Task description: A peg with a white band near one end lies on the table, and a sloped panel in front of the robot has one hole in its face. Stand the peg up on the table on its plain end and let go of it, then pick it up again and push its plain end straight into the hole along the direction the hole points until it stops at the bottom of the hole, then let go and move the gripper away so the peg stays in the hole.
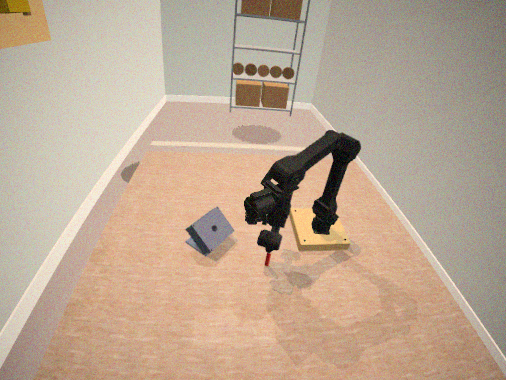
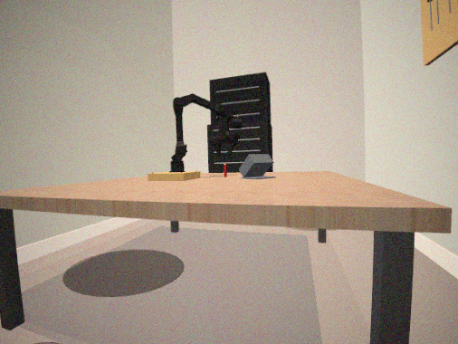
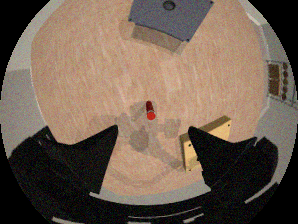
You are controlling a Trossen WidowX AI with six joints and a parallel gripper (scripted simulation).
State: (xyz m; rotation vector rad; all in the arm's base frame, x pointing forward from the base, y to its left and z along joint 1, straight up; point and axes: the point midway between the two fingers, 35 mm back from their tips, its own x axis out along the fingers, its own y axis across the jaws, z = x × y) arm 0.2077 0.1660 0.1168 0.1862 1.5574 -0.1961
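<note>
The red peg lies 60 mm below my gripper tip. Round my gripper tip: grey sloped panel (210 mm ahead, 80 mm to the right, 60 mm below).
</note>
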